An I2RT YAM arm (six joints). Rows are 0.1 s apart.
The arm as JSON. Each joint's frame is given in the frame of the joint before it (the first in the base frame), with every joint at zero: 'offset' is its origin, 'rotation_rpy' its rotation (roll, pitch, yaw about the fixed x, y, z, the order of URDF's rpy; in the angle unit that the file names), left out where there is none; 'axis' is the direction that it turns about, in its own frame. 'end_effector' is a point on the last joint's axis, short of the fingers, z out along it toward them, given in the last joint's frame.
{
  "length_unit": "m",
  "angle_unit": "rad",
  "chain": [
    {
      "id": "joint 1",
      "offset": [
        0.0,
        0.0,
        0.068
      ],
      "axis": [
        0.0,
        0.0,
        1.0
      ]
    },
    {
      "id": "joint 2",
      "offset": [
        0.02,
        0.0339,
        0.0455
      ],
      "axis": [
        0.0,
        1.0,
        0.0
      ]
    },
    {
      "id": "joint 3",
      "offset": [
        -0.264,
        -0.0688,
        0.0
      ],
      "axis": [
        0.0,
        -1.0,
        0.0
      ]
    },
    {
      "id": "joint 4",
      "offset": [
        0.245,
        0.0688,
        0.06
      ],
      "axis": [
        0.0,
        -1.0,
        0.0
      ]
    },
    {
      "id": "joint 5",
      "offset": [
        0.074,
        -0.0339,
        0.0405
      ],
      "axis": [
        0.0,
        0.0,
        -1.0
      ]
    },
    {
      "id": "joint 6",
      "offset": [
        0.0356,
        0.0,
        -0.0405
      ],
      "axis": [
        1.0,
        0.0,
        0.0
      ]
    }
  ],
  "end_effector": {
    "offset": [
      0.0,
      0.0,
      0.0
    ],
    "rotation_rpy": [
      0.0,
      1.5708,
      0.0
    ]
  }
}
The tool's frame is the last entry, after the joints.
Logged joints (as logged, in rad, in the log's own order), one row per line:
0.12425, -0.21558, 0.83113, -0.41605, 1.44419, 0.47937
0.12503, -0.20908, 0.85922, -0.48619, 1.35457, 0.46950
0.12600, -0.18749, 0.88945, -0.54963, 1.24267, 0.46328
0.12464, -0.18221, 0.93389, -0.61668, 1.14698, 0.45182
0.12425, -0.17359, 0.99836, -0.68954, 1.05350, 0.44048
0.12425, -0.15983, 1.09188, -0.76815, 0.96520, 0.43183
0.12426, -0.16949, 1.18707, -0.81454, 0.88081, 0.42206
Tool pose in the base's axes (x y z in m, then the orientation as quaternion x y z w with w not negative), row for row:
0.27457, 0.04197, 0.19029, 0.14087, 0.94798, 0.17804, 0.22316
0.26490, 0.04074, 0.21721, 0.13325, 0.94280, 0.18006, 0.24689
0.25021, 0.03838, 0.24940, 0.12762, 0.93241, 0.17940, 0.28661
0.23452, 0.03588, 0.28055, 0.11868, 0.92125, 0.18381, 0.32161
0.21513, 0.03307, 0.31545, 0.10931, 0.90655, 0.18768, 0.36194
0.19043, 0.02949, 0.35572, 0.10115, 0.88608, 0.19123, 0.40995
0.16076, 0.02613, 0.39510, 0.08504, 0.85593, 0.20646, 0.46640
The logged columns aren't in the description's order. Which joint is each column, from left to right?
Columns, left to right: joint 1, joint 5, joint 3, joint 4, joint 2, joint 6.
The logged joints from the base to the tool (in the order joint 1, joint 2, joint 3, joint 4, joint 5, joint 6), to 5 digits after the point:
0.12425, 1.44419, 0.83113, -0.41605, -0.21558, 0.47937
0.12503, 1.35457, 0.85922, -0.48619, -0.20908, 0.46950
0.12600, 1.24267, 0.88945, -0.54963, -0.18749, 0.46328
0.12464, 1.14698, 0.93389, -0.61668, -0.18221, 0.45182
0.12425, 1.05350, 0.99836, -0.68954, -0.17359, 0.44048
0.12425, 0.96520, 1.09188, -0.76815, -0.15983, 0.43183
0.12426, 0.88081, 1.18707, -0.81454, -0.16949, 0.42206

